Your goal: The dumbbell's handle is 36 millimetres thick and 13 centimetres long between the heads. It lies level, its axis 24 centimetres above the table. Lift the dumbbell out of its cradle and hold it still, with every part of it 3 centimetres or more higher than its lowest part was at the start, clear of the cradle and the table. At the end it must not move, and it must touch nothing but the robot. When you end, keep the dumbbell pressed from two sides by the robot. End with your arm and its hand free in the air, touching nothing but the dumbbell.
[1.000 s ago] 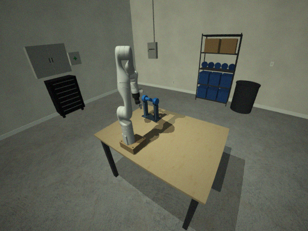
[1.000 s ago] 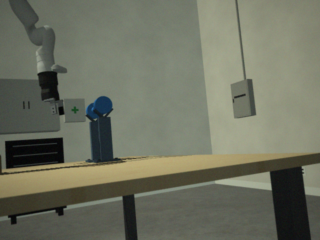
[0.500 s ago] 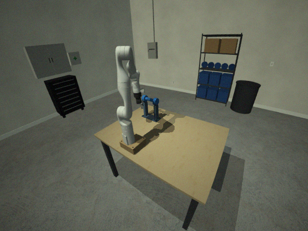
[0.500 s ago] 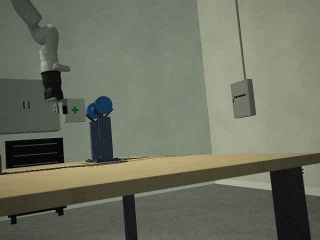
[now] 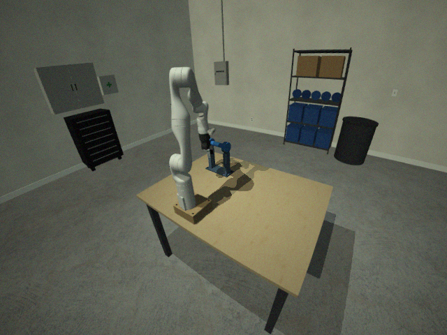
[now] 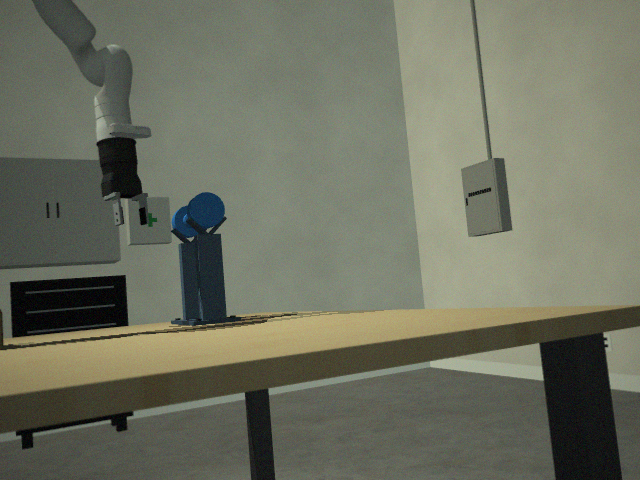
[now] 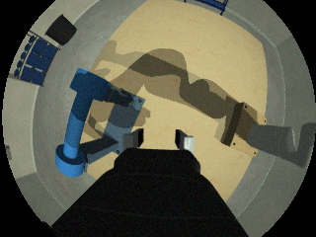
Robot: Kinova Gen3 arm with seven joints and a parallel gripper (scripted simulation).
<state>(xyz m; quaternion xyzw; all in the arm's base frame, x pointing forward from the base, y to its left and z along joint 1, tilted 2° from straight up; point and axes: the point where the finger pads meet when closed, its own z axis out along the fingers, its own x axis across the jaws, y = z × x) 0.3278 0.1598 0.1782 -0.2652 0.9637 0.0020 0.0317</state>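
Now: hand 14 cm short of the blue dumbbell and 7 cm to the right of it. The rest, counted from my hand: cradle (14 cm ahead, 7 cm to the left, 13 cm below).
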